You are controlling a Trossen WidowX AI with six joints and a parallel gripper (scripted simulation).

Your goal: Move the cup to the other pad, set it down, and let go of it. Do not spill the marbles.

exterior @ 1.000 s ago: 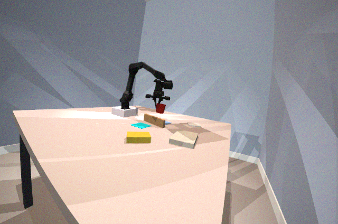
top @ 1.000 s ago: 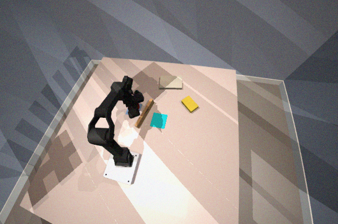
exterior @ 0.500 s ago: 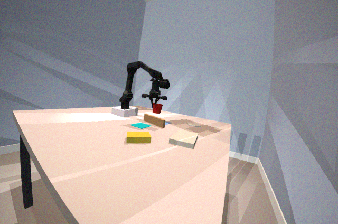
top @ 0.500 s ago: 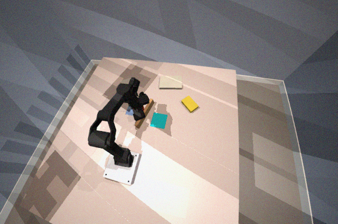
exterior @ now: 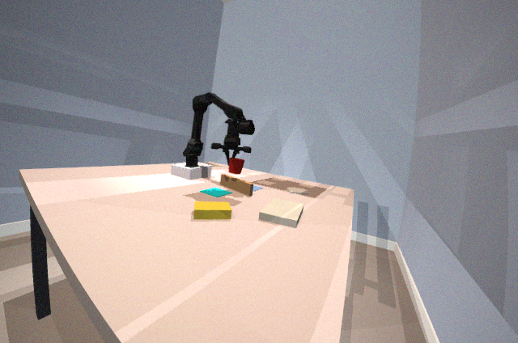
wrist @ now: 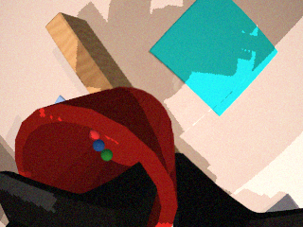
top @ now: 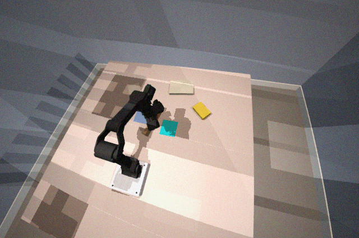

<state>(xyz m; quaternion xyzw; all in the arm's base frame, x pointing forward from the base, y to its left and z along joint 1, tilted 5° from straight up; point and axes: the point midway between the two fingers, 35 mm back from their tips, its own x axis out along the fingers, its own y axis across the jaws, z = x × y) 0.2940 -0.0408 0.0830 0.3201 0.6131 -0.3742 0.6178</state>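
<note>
Now: the blue marble 30 mm ahead of my gripper tip, 30 mm to the left of it and 20 mm below it. Also, from my gripper tip: red cup (30 mm ahead, 10 mm to the left); then wooden bar (30 mm ahead, 20 mm to the left, 100 mm below); then cyan pad (80 mm to the right, 130 mm below).
</note>
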